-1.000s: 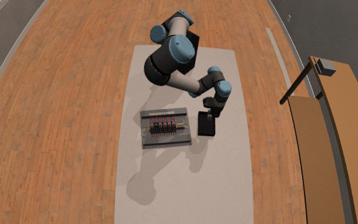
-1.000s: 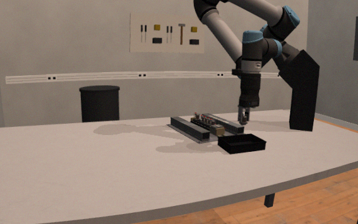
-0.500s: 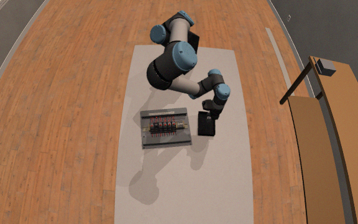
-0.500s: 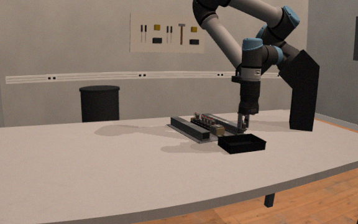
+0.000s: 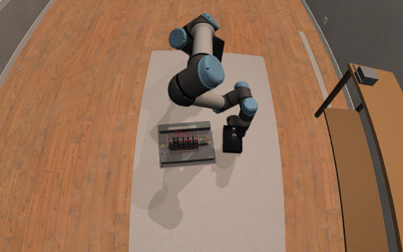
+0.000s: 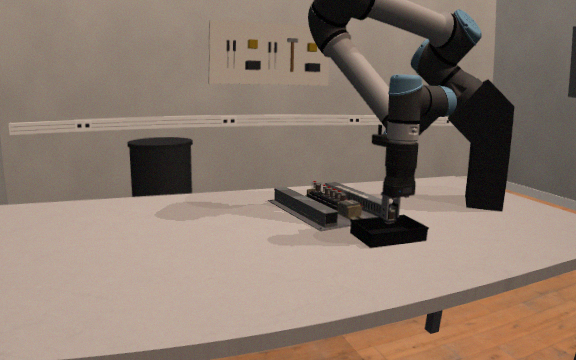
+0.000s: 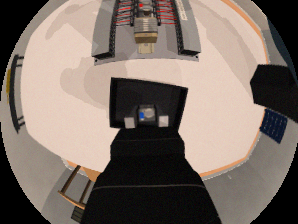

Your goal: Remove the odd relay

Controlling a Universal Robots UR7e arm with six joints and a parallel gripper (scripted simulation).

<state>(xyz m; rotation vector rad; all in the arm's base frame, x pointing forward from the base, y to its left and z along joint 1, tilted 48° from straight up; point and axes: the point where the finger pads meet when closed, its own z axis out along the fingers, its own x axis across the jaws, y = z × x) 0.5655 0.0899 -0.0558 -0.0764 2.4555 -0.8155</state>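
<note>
The black parts tray lies 50 mm below my hand. From my hand the other things lie so: red-button relay 350 mm to the right, 50 mm behind, 20 mm below; grey relay panel 270 mm to the right, 40 mm below, 40 mm behind.
</note>
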